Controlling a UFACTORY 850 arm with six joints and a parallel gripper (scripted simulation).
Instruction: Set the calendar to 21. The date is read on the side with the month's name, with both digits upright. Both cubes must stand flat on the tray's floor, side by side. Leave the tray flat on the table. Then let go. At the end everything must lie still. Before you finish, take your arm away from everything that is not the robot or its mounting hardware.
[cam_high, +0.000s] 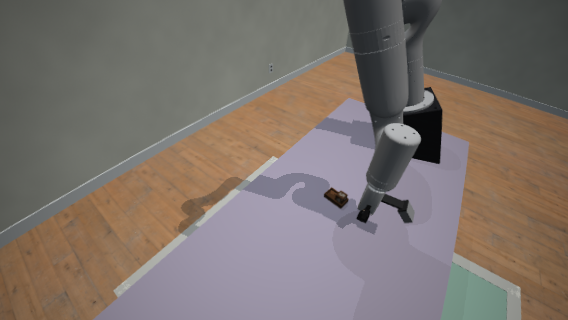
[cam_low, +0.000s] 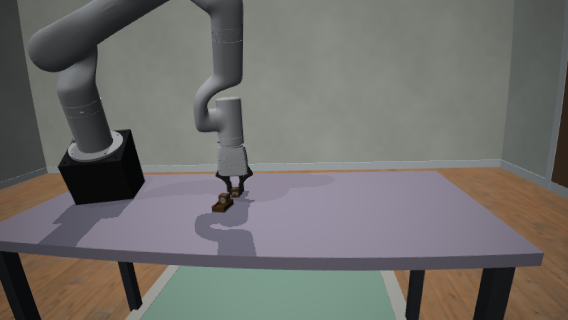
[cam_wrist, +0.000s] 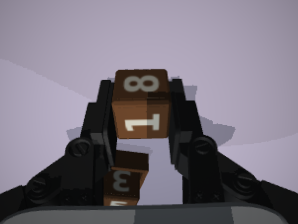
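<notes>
My gripper is now 10 mm above the brown cube. Also, from my hand: digit cube 80 mm to the right, 30 mm behind, 10 mm below; brown tray 100 mm to the right, 40 mm behind, 20 mm below.
</notes>
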